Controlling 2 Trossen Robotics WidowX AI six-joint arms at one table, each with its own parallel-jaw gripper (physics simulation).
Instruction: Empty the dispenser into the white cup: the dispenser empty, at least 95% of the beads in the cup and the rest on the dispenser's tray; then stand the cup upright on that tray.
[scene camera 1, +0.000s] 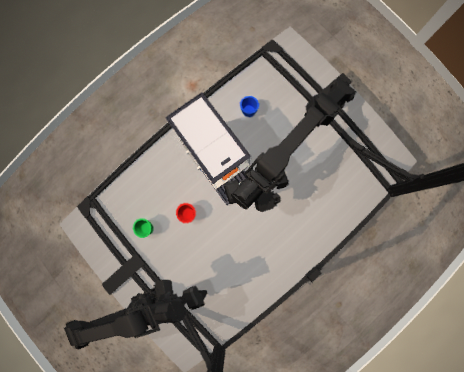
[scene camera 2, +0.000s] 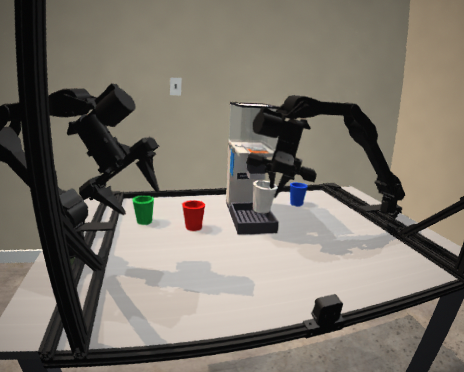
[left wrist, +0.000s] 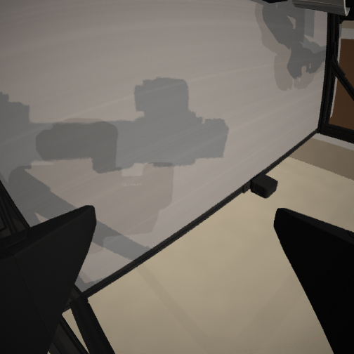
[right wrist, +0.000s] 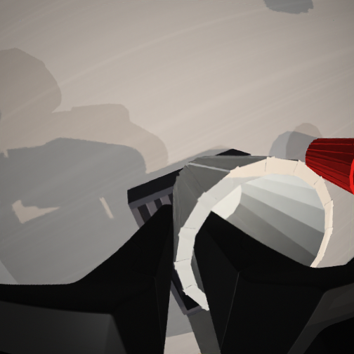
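Where they show: left gripper, between the fingertips: (scene camera 2: 141, 203); right gripper, between the fingertips: (scene camera 2: 272, 196); left arm's base, origin of its link: (scene camera 1: 148, 302); right arm's base, origin of its link: (scene camera 2: 387, 211).
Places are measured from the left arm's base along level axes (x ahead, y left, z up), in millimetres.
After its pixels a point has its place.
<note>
The white cup (scene camera 2: 263, 198) @(z 104, x 493, y -98 mm) (left wrist: 322, 5) (right wrist: 282, 215) is roughly upright over the dark slatted tray (scene camera 2: 257, 228) @(z -1, x 505, y -66 mm) (right wrist: 150, 192), at the dispenser's front; the gap beneath it cannot be told. My right gripper (scene camera 2: 274, 190) @(z 103, x 527, y -95 mm) (right wrist: 181, 212) is shut on the cup's wall, one finger inside the rim and one outside. No beads show in the visible part of the cup. The dispenser (scene camera 1: 205, 135) @(z 340, x 562, y 77 mm) (scene camera 2: 239, 177) @(z 94, x 557, y 129 mm) has a clear hopper, partly hidden by the right arm; its bead content cannot be told. My left gripper (scene camera 2: 140, 201) @(z 152, x 162, y -129 mm) (left wrist: 187, 216) is open and empty, high at the left.
A red cup (scene camera 1: 186, 213) @(z -7, x 352, y 56 mm) (scene camera 2: 193, 216) @(z 31, x 343, y 23 mm) (right wrist: 330, 162) and a green cup (scene camera 1: 142, 228) @(z -7, x 219, y 161 mm) (scene camera 2: 144, 212) @(z 24, x 224, y 121 mm) stand to the left of the tray. A blue cup (scene camera 1: 249, 106) @(z -7, x 797, y 79 mm) (scene camera 2: 298, 194) @(z 28, x 766, y 50 mm) stands to the right of the dispenser. A black frame (scene camera 1: 280, 320) runs around the table.
</note>
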